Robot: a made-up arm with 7 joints.
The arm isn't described. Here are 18 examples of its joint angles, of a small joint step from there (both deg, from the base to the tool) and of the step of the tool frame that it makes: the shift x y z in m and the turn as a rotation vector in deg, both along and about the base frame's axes.
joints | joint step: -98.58 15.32 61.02 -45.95 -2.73 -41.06 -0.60 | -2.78 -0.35 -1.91 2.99 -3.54 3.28 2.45
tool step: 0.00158 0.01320 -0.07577 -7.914 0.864 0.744
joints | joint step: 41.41 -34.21 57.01 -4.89 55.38 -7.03 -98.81 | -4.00 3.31 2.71 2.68 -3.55 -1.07 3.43
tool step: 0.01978 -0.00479 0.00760 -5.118 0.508 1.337
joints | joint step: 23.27 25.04 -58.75 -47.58 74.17 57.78 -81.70 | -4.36 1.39 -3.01 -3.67 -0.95 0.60 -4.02
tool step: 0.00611 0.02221 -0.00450 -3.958 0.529 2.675
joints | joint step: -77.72 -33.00 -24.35 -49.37 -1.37 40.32 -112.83 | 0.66 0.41 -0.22 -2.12 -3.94 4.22 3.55
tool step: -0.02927 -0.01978 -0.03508 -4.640 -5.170 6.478
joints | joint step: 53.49 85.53 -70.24 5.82 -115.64 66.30 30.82 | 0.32 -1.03 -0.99 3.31 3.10 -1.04 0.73
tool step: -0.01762 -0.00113 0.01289 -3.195 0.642 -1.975
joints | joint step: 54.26 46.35 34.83 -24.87 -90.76 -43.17 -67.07 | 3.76 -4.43 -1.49 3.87 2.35 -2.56 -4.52
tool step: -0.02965 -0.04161 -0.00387 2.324 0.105 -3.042
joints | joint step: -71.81 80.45 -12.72 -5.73 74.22 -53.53 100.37 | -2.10 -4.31 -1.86 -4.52 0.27 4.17 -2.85
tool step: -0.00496 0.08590 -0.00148 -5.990 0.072 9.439
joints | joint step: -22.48 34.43 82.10 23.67 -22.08 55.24 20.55 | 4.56 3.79 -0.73 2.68 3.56 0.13 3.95
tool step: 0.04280 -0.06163 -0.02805 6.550 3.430 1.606
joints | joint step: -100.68 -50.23 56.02 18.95 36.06 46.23 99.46 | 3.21 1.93 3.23 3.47 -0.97 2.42 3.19
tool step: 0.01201 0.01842 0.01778 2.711 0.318 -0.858
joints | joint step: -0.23 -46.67 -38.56 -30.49 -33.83 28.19 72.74 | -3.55 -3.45 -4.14 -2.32 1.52 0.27 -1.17
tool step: 0.04807 -0.04755 -0.04836 -6.457 -5.158 0.263
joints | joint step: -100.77 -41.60 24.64 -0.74 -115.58 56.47 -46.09 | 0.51 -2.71 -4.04 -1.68 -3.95 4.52 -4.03
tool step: 0.01134 -0.07167 0.00458 -5.788 0.473 5.596
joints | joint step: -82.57 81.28 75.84 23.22 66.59 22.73 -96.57 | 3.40 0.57 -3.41 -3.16 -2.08 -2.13 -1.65
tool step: 0.00168 -0.01126 0.01371 2.266 3.650 2.057
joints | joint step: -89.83 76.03 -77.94 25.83 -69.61 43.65 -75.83 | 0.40 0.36 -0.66 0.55 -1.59 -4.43 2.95
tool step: -0.02696 -0.02439 0.03260 -4.423 4.435 0.361
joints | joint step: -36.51 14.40 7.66 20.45 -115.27 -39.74 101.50 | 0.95 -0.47 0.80 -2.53 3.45 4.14 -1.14
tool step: -0.00409 0.01759 0.02988 5.796 -1.056 2.713
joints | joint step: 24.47 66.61 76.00 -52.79 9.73 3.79 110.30 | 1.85 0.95 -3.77 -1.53 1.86 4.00 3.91
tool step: -0.01902 0.04321 -0.01063 -5.279 -4.230 1.225
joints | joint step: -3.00 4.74 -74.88 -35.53 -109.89 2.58 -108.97 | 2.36 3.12 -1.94 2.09 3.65 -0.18 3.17
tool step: -0.00064 0.02115 0.03211 2.591 5.072 -5.284
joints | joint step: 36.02 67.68 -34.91 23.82 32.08 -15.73 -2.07 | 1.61 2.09 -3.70 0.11 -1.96 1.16 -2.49
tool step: -0.03877 0.01404 -0.00470 -2.092 -2.324 5.814
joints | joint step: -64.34 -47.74 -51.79 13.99 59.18 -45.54 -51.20 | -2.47 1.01 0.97 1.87 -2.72 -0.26 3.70
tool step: 0.00701 -0.00128 -0.02176 -2.707 2.186 -0.534
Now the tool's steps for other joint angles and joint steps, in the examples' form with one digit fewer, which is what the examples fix.
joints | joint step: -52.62 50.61 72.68 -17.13 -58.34 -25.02 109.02 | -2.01 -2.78 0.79 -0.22 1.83 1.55 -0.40
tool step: -0.0454 0.0217 0.0024 -1.16 -4.30 2.45
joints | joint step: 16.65 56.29 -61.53 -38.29 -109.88 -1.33 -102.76 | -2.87 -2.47 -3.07 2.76 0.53 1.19 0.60
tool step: -0.0180 -0.0008 -0.0855 -7.29 -0.27 1.14
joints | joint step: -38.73 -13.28 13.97 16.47 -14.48 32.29 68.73 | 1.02 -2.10 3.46 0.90 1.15 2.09 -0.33
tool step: -0.0220 -0.0145 0.0373 5.81 -1.90 2.48
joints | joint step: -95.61 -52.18 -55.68 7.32 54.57 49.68 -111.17 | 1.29 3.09 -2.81 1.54 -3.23 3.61 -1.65
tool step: -0.0145 0.0051 -0.0212 -0.96 -5.09 -0.02
